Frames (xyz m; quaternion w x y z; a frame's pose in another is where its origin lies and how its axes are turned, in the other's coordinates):
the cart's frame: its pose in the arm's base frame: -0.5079 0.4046 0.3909 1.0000 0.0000 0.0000 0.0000
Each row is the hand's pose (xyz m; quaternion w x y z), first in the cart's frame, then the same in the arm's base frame.
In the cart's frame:
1: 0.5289 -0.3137 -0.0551 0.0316 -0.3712 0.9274 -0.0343
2: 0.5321 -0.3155 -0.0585 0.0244 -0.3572 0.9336 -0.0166
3: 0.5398 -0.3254 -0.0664 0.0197 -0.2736 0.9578 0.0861
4: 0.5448 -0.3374 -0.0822 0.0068 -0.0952 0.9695 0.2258
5: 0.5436 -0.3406 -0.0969 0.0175 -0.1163 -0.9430 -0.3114
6: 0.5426 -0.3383 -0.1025 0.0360 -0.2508 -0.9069 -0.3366
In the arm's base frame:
1: 0.0210 0.0909 0.3358 0.0316 -0.3712 0.9274 -0.0343
2: 0.0242 0.0891 0.3324 0.0244 -0.3572 0.9336 -0.0166
3: 0.0319 0.0792 0.3245 0.0197 -0.2736 0.9578 0.0861
4: 0.0369 0.0672 0.3087 0.0068 -0.0952 0.9695 0.2258
5: 0.0357 0.0640 0.2940 0.0175 -0.1163 -0.9430 -0.3114
6: 0.0347 0.0663 0.2884 0.0360 -0.2508 -0.9069 -0.3366

